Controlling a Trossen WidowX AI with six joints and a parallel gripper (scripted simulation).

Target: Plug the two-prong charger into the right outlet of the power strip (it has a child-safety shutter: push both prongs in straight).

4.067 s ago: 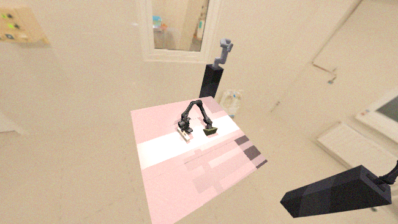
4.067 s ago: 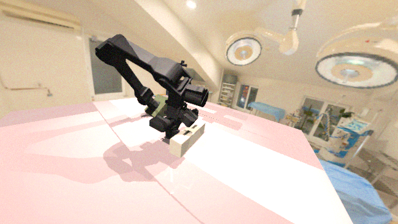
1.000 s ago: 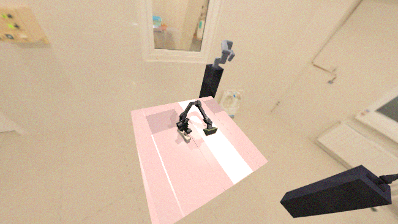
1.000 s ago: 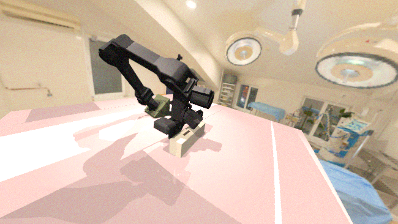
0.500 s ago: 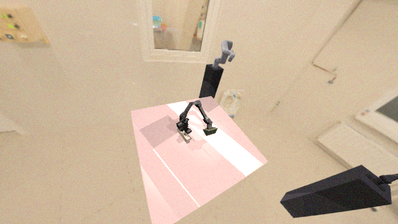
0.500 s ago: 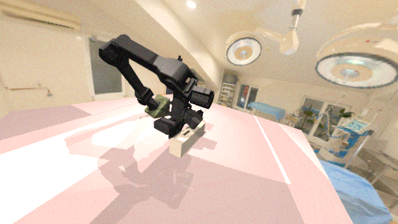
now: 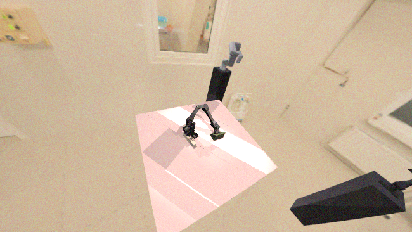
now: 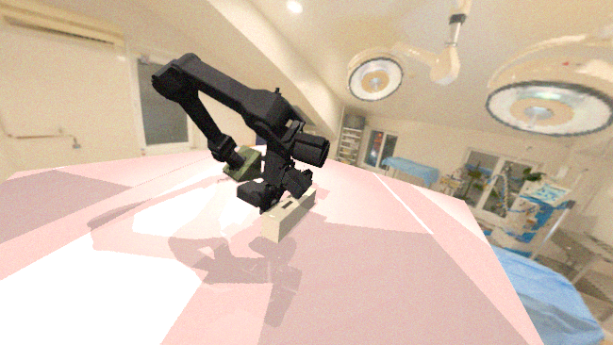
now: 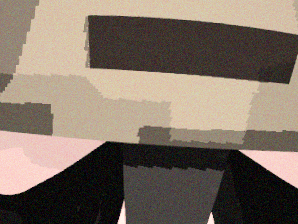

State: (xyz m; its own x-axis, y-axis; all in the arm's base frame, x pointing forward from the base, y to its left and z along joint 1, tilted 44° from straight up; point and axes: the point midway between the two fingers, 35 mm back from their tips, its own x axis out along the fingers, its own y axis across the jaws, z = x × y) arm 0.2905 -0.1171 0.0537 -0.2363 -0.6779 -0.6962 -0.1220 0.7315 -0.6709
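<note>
Right now my gripper tip is 2 cm short of the black two-prong charger and 1 cm below it.
</note>
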